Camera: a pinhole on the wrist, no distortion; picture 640 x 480 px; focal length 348.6 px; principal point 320.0 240.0 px. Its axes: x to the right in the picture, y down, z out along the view. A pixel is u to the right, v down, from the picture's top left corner.
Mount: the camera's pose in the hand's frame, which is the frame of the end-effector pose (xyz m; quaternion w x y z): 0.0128 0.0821 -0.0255 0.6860 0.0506 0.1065 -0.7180
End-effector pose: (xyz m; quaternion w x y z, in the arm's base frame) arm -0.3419 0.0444 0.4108 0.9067 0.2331 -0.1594 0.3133
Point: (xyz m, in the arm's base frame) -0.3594 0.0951 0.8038
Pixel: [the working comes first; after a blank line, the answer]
In the camera's frame: -0.1706 0.1383 0.3148

131 393
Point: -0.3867 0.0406 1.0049
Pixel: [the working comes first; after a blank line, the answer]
In the camera's frame: -0.2603 0.1598 0.5036

140 351
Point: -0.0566 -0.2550 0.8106
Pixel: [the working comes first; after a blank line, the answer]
In the camera's frame: 0.2189 0.1998 0.5573

457 365
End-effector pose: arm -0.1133 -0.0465 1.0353 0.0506 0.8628 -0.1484 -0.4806
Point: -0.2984 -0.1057 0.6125
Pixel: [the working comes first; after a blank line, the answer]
In the camera's frame: -0.0197 0.2264 0.4304

304 423
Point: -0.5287 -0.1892 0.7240
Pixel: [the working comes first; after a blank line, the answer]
In the camera's frame: -0.1875 0.0316 0.5100

192 262
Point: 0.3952 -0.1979 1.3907
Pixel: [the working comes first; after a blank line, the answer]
In the camera's frame: 0.0948 0.0440 -0.5937

behind the camera
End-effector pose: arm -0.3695 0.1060 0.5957 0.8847 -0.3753 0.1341 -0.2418
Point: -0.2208 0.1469 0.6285
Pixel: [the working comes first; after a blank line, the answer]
In the camera's frame: -0.0024 0.0793 0.1448

314 431
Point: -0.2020 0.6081 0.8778
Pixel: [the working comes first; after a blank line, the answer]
In the camera's frame: -0.1879 -0.2031 0.5461

200 110
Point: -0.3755 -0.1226 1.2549
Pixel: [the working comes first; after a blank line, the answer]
In the camera's frame: 0.6070 0.0632 0.4874

outside the picture
